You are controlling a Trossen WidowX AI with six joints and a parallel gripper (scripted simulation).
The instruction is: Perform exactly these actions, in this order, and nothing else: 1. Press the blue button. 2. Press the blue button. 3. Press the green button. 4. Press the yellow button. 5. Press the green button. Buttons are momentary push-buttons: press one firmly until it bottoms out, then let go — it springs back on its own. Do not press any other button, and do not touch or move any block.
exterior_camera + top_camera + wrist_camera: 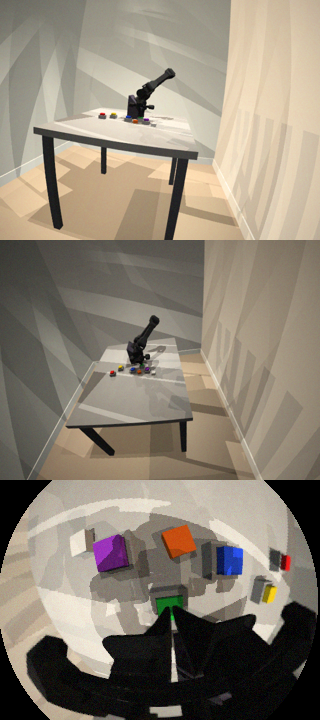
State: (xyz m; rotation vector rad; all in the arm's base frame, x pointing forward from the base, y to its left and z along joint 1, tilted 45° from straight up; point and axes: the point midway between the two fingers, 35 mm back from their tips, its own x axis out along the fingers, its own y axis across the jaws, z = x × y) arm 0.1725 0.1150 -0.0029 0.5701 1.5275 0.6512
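The green button lies 10 mm below my gripper tip. Round my gripper tip: purple button 70 mm ahead, 60 mm to the left; orange block 80 mm ahead, 20 mm to the right, 20 mm below; blue button 80 mm to the right, 60 mm ahead.
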